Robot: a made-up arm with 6 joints.
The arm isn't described. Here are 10 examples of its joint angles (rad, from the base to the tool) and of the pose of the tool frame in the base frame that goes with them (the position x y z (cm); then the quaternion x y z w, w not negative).
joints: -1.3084 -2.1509 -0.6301 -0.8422 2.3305 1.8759
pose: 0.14 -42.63 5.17 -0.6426 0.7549 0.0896 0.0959
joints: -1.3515 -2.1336 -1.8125 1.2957 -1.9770 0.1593
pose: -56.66 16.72 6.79 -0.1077 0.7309 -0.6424 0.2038
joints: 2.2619 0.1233 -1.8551 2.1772 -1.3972 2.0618
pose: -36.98 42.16 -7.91 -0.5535 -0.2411 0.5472 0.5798
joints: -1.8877 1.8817 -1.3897 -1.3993 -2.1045 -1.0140
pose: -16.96 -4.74 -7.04 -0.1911 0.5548 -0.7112 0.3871
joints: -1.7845 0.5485 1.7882 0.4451 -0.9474 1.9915
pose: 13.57 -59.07 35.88 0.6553 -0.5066 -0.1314 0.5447
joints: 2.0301 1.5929 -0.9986 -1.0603 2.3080 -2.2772
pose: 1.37 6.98 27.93 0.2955 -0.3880 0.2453 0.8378
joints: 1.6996 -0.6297 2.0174 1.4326 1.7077 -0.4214
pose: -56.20 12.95 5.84 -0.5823 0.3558 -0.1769 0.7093
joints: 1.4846 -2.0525 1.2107 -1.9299 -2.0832 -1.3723
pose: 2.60 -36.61 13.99 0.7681 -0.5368 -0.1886 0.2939
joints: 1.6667 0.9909 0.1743 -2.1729 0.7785 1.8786
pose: -8.84 13.68 48.58 0.6877 -0.5225 0.1822 0.4700
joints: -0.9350 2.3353 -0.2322 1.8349 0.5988 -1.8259
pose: -3.15 -15.91 -51.09 -0.9021 -0.0486 0.2555 0.3444
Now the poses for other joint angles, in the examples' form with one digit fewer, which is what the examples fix.
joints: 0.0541 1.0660 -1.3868 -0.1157 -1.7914 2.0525
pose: 7.7 -59.9 -6.7 -0.572 0.549 -0.389 0.470
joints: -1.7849 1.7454 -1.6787 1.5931 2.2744 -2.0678
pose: 47.2 0.7 25.1 0.416 0.095 0.578 0.696
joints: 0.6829 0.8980 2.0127 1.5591 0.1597 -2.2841
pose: -10.0 45.1 38.5 0.128 -0.345 -0.059 0.928
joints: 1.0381 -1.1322 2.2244 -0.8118 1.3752 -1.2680
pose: -26.2 -19.4 -5.8 -0.653 0.519 -0.174 0.524
